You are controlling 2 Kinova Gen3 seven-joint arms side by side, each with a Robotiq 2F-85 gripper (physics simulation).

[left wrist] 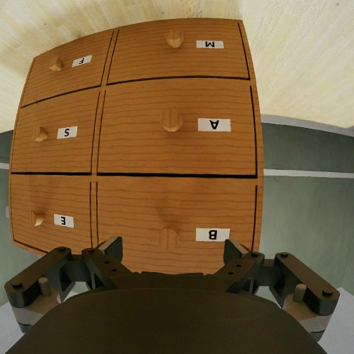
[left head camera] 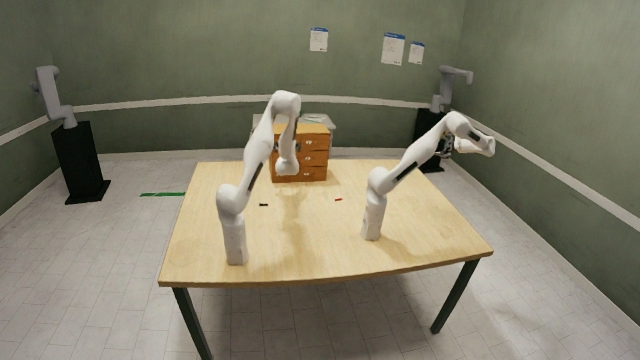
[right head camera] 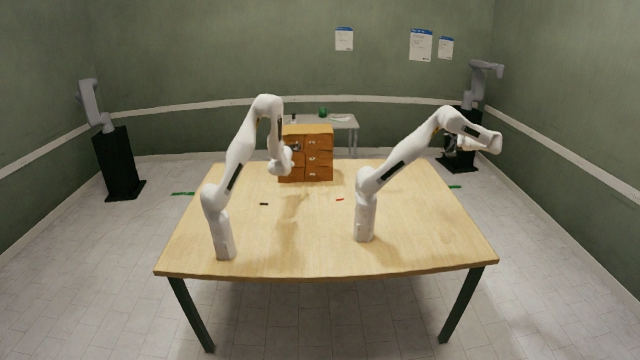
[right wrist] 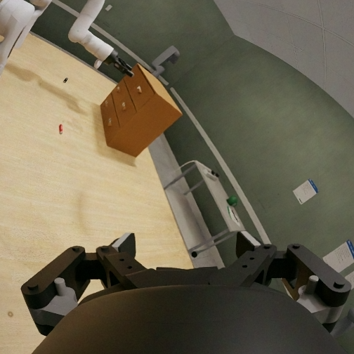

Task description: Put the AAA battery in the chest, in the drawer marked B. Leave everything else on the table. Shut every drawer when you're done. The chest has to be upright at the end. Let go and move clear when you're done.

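Places are measured from the left arm's base along level axes (x ahead, y left, z up), in centimetres.
Pixels of known places: left gripper, fingertip midpoint: (right head camera: 288, 142); right gripper, fingertip midpoint: (right head camera: 441, 143); left arm's base, link origin: (left head camera: 237, 257) (right head camera: 226, 252); right arm's base, link origin: (left head camera: 370, 234) (right head camera: 363, 235).
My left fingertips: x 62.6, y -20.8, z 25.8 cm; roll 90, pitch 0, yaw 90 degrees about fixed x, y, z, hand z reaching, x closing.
For each thing: its top centre in the pictures, then the offset to it from my left fingertips. Level surfaces: height alone.
- wooden chest, top centre: (left head camera: 299, 128) (right head camera: 303, 128) dx +11.3, dy -7.1, dz +4.4 cm
- small black item, top centre: (left head camera: 263, 203) (right head camera: 263, 202) dx -23.0, dy +11.7, dz -24.4 cm
- small red item, top centre: (right head camera: 340, 198) (left head camera: 338, 198) dx -16.7, dy -28.3, dz -24.8 cm
- wooden table, surface height: dz -25.8 cm
The wooden chest (left head camera: 317, 129) (right head camera: 310, 130) (left wrist: 137, 155) (right wrist: 150, 122) stands upright with its drawers shut. Drawer B (left wrist: 135, 205) is at the chest's top; its round knob (left wrist: 170, 237) lies between the fingers in the left wrist view. My left gripper (right head camera: 296, 147) (left wrist: 172, 250) is open close to drawer B; contact with the knob is not clear. A small black item (left head camera: 263, 204) (right head camera: 264, 204) (right wrist: 65, 80) and a small red item (left head camera: 338, 199) (right head camera: 340, 199) (right wrist: 61, 129) lie on the table; which is the AAA battery cannot be read. My right gripper (right wrist: 185, 244) is open and empty, off to the right.
The chest stands at the back of the wooden table (left head camera: 310, 260) (right head camera: 310, 260). Drawers A (left wrist: 140, 140), M (left wrist: 140, 60), E (left wrist: 67, 200), S (left wrist: 65, 155) and F (left wrist: 75, 85) surround B. A side table (right head camera: 352, 120) (right wrist: 212, 192) stands behind the chest.
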